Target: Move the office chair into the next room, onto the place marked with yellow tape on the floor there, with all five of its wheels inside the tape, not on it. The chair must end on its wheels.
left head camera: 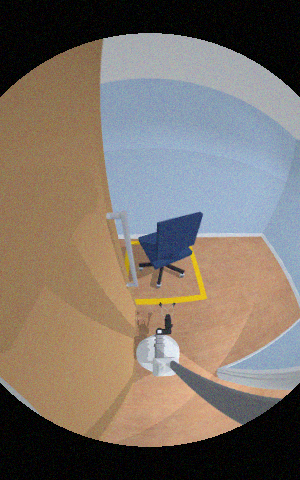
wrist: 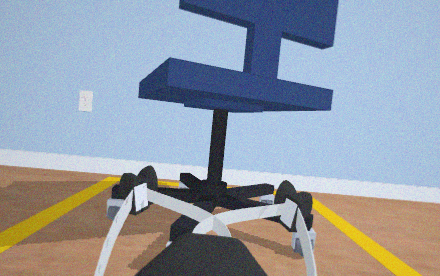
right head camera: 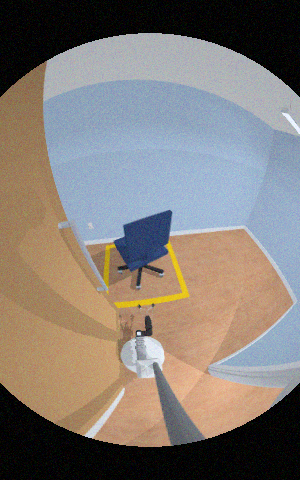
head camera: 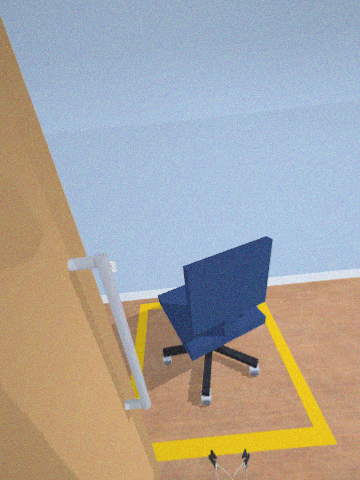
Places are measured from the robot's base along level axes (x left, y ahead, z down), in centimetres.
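Pixels of known places: gripper, fingertip midpoint: (left head camera: pixel 166 301) (wrist: pixel 216 188) (right head camera: pixel 145 302) (head camera: pixel 228 449).
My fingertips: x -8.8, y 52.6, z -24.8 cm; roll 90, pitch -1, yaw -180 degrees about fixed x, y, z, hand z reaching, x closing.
Ahead of a thing's pixels: the offset from my fingertips to its top centre. "spot": to the spot under its first point.
The blue office chair (head camera: pixel 227 290) (left head camera: pixel 177 237) (right head camera: pixel 147 237) (wrist: pixel 235 92) stands upright on its black wheeled base. The yellow tape (head camera: pixel 240 444) (left head camera: pixel 199 275) (right head camera: pixel 179 272) (wrist: pixel 362 237) runs around the base. In the head camera view three wheels show inside the tape, apart from it; the others are hidden behind the seat. In the wrist view the rear wheels show partly, in front of the back tape. My gripper (head camera: pixel 229 458) (left head camera: pixel 167 304) (right head camera: pixel 146 305) (wrist: pixel 216 188) is open and empty, near the front tape line and apart from the chair.
A tan door (head camera: pixel 60 350) (left head camera: pixel 65 200) (right head camera: pixel 30 200) with a long grey handle {spot: dx +26.0, dy -5.6, dz -83.8 cm} (head camera: pixel 122 330) (left head camera: pixel 129 250) (right head camera: pixel 87 257) stands close on the left, over the tape's left side in the head camera view. A blue wall (head camera: pixel 200 190) with a white outlet {dx +77.6, dy +121.5, dz -18.2 cm} (wrist: pixel 85 101) is behind the chair.
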